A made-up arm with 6 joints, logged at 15 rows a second.
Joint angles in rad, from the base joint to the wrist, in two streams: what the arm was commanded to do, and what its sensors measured. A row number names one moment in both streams.
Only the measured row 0 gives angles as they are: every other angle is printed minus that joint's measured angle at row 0.
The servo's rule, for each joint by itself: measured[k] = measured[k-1] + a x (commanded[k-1-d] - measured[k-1]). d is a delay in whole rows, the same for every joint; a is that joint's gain. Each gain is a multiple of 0.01, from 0.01 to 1. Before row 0 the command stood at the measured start. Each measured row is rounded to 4 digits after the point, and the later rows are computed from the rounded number. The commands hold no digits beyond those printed.
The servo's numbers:
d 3
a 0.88 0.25 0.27 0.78 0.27 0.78
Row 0, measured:
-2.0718 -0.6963 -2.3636 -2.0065 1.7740 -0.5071
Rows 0 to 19, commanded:
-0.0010 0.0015 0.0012 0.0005 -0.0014 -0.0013
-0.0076 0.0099 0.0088 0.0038 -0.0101 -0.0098
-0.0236 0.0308 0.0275 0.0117 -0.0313 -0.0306
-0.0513 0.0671 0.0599 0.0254 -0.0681 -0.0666
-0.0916 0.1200 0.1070 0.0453 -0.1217 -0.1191
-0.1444 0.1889 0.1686 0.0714 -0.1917 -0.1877
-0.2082 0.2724 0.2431 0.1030 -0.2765 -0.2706
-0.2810 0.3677 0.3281 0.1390 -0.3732 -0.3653
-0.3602 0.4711 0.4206 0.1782 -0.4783 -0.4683
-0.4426 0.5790 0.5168 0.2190 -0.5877 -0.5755
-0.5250 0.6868 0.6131 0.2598 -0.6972 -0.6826
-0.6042 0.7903 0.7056 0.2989 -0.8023 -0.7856
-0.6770 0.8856 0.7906 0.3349 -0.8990 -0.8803
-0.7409 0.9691 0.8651 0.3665 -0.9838 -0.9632
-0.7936 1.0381 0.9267 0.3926 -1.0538 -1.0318
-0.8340 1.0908 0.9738 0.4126 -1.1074 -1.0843
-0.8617 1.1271 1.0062 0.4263 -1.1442 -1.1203
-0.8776 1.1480 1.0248 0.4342 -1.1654 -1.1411
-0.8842 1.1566 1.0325 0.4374 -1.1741 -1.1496
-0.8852 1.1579 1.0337 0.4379 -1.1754 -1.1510
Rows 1 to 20, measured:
0.0000 0.0000 0.0000 0.0000 0.0000 0.0000
0.0000 0.0000 0.0000 0.0000 0.0000 0.0000
0.0000 0.0000 0.0000 0.0000 0.0000 0.0000
-0.0009 0.0004 0.0003 0.0004 -0.0004 -0.0010
-0.0068 0.0028 0.0026 0.0031 -0.0030 -0.0079
-0.0216 0.0098 0.0093 0.0098 -0.0106 -0.0256
-0.0477 0.0241 0.0230 0.0220 -0.0261 -0.0576
-0.0863 0.0481 0.0457 0.0402 -0.0519 -0.1056
-0.1374 0.0833 0.0789 0.0645 -0.0896 -0.1696
-0.1997 0.1306 0.1232 0.0945 -0.1401 -0.2484
-0.2712 0.1899 0.1785 0.1292 -0.2030 -0.3396
-0.3495 0.2602 0.2439 0.1674 -0.2773 -0.4400
-0.4314 0.3399 0.3176 0.2076 -0.3611 -0.5457
-0.5138 0.4266 0.3974 0.2483 -0.4518 -0.6525
-0.5934 0.5175 0.4806 0.2878 -0.5464 -0.7563
-0.6670 0.6095 0.5643 0.3245 -0.6416 -0.8530
-0.7320 0.6994 0.6455 0.3573 -0.7340 -0.9390
-0.7862 0.7841 0.7214 0.3848 -0.8203 -1.0114
-0.8283 0.8608 0.7895 0.4065 -0.8978 -1.0683
-0.8577 0.9274 0.8480 0.4219 -0.9643 -1.1089

